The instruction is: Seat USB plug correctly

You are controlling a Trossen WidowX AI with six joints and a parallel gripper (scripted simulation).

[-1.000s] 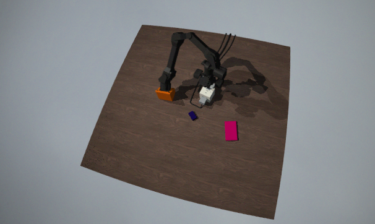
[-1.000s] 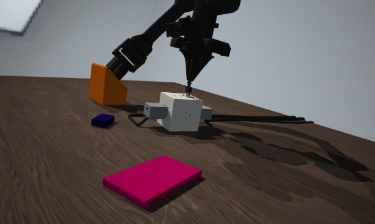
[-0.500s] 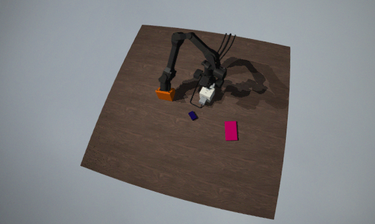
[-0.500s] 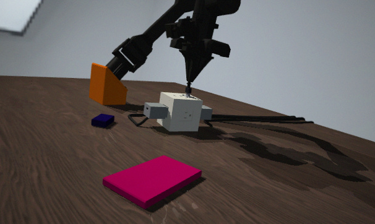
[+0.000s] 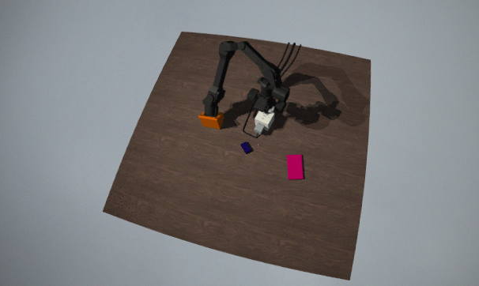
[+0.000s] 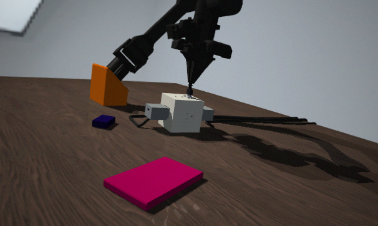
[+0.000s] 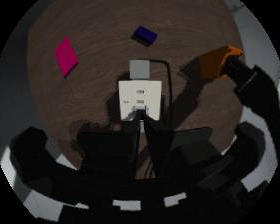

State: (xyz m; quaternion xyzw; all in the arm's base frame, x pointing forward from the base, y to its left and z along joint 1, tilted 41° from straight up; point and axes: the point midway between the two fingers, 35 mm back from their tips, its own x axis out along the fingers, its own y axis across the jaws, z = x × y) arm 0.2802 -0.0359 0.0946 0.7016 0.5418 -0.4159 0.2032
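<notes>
My gripper tip is now 2 cm above the black usb plug. The rest, counted from my gripper tip: dark blue block 9 cm behind, 17 cm to the right, 10 cm below; flat magenta slab 17 cm ahead, 25 cm to the right, 11 cm below.
</notes>
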